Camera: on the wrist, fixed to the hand. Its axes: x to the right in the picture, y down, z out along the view.
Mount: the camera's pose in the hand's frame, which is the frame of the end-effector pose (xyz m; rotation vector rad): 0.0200 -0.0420 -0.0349 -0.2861 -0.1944 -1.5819
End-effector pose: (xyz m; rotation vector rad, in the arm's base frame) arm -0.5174 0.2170 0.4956 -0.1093 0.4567 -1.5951
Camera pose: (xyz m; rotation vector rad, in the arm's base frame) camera -0.5704 0.2057 0.4745 1.0046 -0.4259 2.8924
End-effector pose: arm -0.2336 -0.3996 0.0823 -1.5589 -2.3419 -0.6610
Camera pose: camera -0.2815 -0.4146 0.1117 -0.4547 2.5409 0.8376
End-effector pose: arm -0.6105 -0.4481 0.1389 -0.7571 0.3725 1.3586
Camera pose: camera -0.5597 -0.4581 0.1124 -0.8089 -0.5485 -0.0456
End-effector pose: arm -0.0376 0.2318 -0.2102 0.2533 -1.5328 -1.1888
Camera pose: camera -0.0333 0.1794 -0.2350 -1.3032 1.1098 2.6009
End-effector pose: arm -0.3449 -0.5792 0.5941 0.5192 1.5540 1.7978
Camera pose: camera -0.3725 -0.5872 0.5436 -0.5773 0.9327 0.6241
